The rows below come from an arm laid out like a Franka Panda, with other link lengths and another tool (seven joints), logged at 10 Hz.
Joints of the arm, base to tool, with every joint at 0 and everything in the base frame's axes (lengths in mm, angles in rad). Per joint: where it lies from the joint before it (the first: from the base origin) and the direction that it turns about. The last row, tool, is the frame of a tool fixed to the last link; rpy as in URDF.
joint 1: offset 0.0 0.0 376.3 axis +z
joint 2: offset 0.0 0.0 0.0 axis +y
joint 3: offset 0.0 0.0 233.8 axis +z
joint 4: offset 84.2 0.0 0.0 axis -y
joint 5: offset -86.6 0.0 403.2 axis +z
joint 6: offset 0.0 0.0 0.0 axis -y
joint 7: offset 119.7 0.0 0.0 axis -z
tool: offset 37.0 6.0 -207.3 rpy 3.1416 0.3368 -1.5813
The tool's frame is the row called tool.
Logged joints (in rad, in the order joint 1, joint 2, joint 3, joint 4, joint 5, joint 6, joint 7), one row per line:
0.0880 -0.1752 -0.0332 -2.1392 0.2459 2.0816 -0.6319
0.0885 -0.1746 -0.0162 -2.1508 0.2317 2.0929 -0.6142
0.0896 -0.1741 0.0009 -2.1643 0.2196 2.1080 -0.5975
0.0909 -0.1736 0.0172 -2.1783 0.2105 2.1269 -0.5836
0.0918 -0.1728 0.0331 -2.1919 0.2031 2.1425 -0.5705
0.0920 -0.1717 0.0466 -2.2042 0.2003 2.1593 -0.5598
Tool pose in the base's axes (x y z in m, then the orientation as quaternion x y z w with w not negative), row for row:
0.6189 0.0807 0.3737 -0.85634 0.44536 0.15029 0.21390
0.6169 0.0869 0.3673 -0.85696 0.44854 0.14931 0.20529
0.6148 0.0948 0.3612 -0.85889 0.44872 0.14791 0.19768
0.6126 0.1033 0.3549 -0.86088 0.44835 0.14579 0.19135
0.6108 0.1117 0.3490 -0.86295 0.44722 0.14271 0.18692
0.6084 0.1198 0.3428 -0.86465 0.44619 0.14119 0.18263
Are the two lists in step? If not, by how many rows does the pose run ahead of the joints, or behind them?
The pose runs 1 row behind the joints: the pose in row i belongs to the joints in row i - 1.
